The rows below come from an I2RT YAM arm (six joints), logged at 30 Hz.
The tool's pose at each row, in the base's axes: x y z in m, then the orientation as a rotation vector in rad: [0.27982 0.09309 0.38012 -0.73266 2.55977 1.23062]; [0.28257 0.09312 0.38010 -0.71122 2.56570 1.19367]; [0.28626 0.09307 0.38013 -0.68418 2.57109 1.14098]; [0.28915 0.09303 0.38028 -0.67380 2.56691 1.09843]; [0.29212 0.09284 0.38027 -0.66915 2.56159 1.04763]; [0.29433 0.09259 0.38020 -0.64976 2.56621 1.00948]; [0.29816 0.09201 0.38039 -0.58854 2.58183 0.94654]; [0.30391 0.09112 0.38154 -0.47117 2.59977 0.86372]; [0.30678 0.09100 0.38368 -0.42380 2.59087 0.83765]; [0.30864 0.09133 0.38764 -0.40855 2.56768 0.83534]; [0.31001 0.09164 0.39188 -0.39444 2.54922 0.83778]
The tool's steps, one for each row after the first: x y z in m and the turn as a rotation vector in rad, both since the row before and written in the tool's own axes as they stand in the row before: [-0.00235 -0.00142 -0.00004 0.02863 -0.01191 0.00506]; [-0.00316 -0.00191 -0.00006 0.04030 -0.01696 0.00441]; [-0.00253 -0.00140 -0.00003 0.03054 -0.01471 -0.00616]; [-0.00248 -0.00165 0.00005 0.03560 -0.01371 -0.01138]; [-0.00177 -0.00135 0.00007 0.02982 -0.00969 0.00421]; [-0.00317 -0.00224 -0.00010 0.05428 -0.02040 0.02747]; [-0.00521 -0.00278 -0.00051 0.07696 -0.03973 0.05862]; [-0.00343 -0.00021 -0.00102 0.02477 -0.02794 0.02014]; [-0.00345 0.00148 -0.00227 0.00196 -0.02633 0.00075]; [-0.00321 0.00179 -0.00254 -0.00114 -0.02100 0.00289]
